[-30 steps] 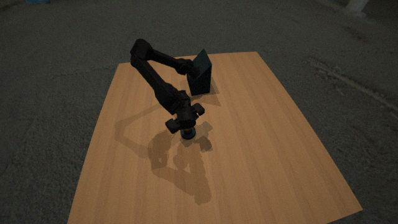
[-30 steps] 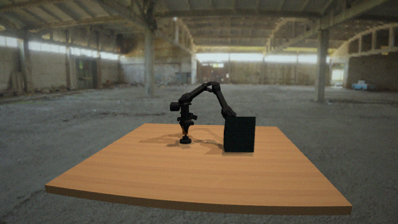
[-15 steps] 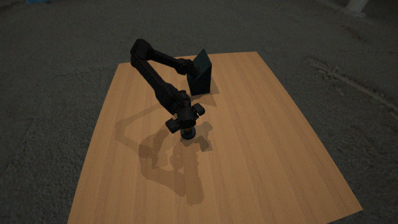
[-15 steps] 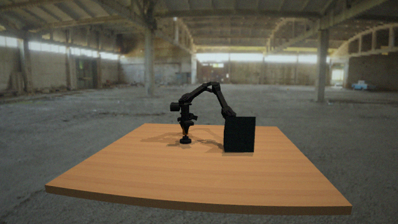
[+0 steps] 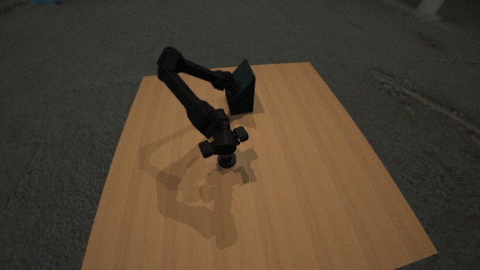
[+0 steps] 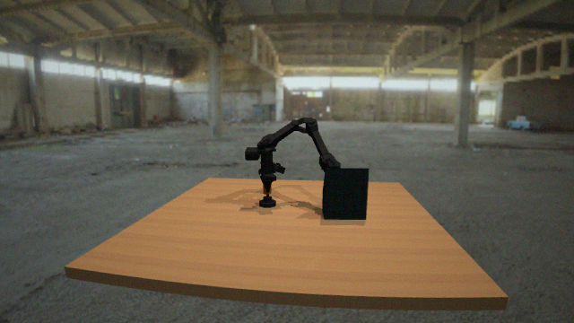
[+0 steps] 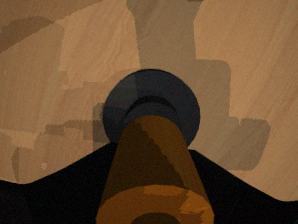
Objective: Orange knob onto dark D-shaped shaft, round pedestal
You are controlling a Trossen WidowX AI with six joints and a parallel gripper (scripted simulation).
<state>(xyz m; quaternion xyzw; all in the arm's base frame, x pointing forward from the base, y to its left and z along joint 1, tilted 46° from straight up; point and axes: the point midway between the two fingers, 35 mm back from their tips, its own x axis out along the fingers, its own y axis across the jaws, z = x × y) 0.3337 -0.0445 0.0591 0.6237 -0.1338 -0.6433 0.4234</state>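
Now: gripper tip 20 mm below the orange knob. The rest, counted from my gripper tip: dark round pedestal: 40 mm below.
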